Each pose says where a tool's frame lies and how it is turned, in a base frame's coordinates. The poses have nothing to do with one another.
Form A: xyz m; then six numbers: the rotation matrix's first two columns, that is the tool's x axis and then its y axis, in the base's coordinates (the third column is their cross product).
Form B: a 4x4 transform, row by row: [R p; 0 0 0 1], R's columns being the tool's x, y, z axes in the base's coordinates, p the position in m. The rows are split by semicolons. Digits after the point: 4 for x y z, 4 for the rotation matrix.
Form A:
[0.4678 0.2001 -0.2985 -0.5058 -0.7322 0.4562 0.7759 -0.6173 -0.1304]
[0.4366 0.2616 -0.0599 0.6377 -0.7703 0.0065 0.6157 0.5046 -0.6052]
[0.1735 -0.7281 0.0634 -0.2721 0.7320 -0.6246 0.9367 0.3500 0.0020]
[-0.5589 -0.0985 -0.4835 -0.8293 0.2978 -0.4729 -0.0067 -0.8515 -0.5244]
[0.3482 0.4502 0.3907 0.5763 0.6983 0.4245 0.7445 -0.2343 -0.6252]
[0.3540 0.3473 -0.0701 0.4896 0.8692 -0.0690 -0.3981 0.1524 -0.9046]
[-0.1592 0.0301 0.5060 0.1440 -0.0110 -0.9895 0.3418 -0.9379 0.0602]
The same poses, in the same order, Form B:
-0.5058 0.7759 0.3771 0.4678; -0.7322 -0.6173 0.2880 0.2001; 0.4562 -0.1304 0.8803 -0.2985; 0 0 0 1
0.6377 0.6157 0.4629 0.4366; -0.7703 0.5046 0.3899 0.2616; 0.0065 -0.6052 0.7961 -0.0599; 0 0 0 1
-0.2721 0.9367 0.2201 0.1735; 0.7320 0.3500 -0.5845 -0.7281; -0.6246 0.0020 -0.7809 0.0634; 0 0 0 1
-0.8293 -0.0067 -0.5588 -0.5589; 0.2978 -0.8515 -0.4317 -0.0985; -0.4729 -0.5244 0.7081 -0.4835; 0 0 0 1
0.5763 0.7445 -0.3371 0.3482; 0.6983 -0.2343 0.6763 0.4502; 0.4245 -0.6252 -0.6549 0.3907; 0 0 0 1
0.4896 -0.3981 -0.7758 0.3540; 0.8692 0.1524 0.4704 0.3473; -0.0690 -0.9046 0.4206 -0.0701; 0 0 0 1
0.1440 0.3418 -0.9287 -0.1592; -0.0110 -0.9379 -0.3469 0.0301; -0.9895 0.0602 -0.1313 0.5060; 0 0 0 1

